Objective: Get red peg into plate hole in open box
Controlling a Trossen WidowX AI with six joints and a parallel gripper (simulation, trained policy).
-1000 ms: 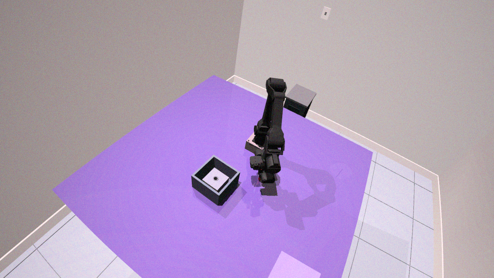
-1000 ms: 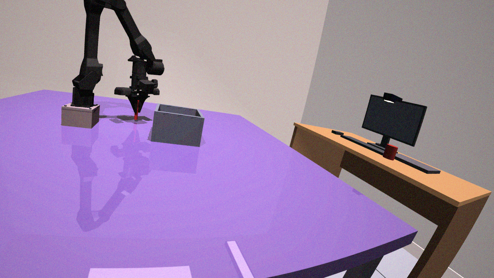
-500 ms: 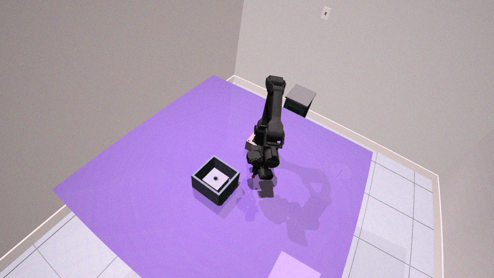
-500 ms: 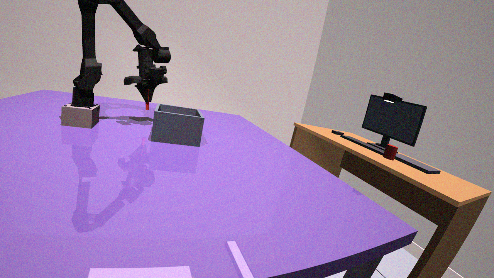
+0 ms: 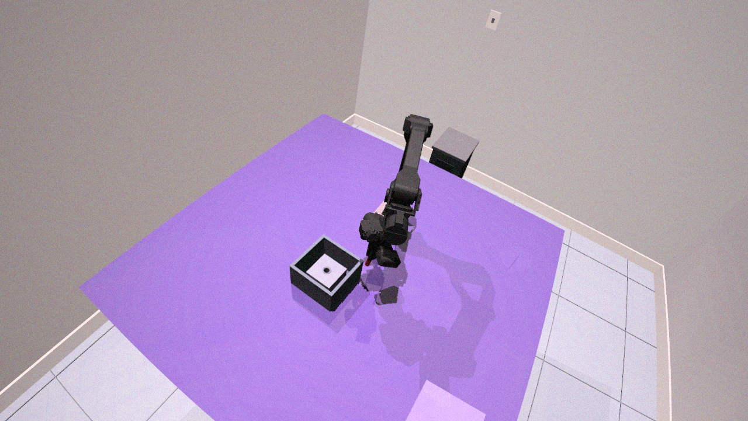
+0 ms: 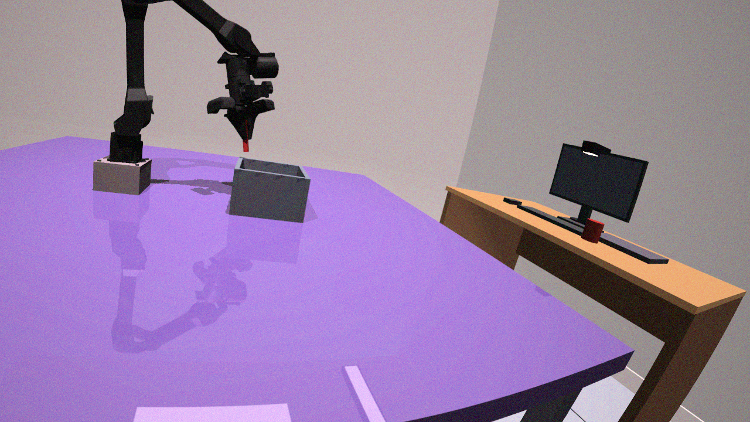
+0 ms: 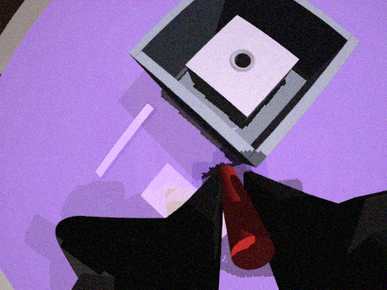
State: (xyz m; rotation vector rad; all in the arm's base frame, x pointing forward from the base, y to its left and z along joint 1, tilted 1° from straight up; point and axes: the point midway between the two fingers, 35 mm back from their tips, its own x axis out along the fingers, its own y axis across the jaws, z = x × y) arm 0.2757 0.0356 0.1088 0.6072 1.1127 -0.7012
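Now: the plate 11 cm to the right of my gripper tip, 9 cm below it and 5 cm ahead of it. Also, from my gripper tip: red peg: 1 cm to the left, 1 cm behind, 1 cm above; grey box: 11 cm to the right, 11 cm below, 5 cm ahead.
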